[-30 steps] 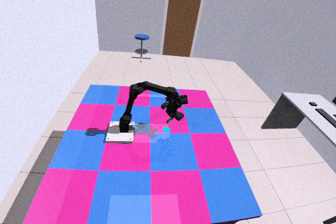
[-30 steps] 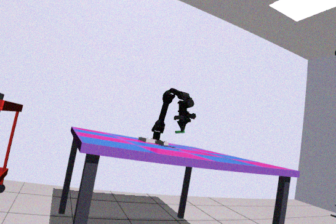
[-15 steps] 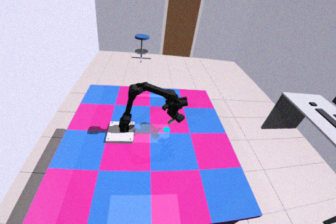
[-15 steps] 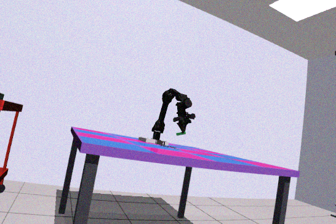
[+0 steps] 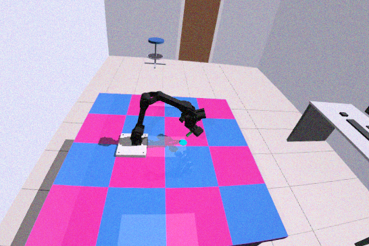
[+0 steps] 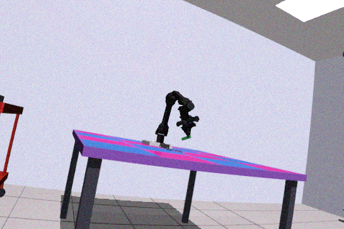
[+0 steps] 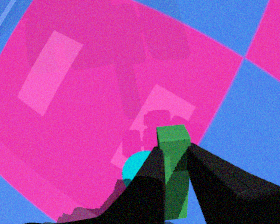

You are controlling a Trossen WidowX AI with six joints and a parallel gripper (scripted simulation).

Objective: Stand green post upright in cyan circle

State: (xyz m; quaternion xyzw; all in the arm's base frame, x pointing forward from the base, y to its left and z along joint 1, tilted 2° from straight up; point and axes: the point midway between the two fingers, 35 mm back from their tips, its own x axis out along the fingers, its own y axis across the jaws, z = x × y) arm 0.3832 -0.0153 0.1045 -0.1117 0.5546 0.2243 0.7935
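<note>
My gripper tip is now 110 mm above the cyan circle and 50 mm past it. The rest, counted from my gripper tip: green post: 20 mm behind, 10 mm to the right, 10 mm below.
</note>
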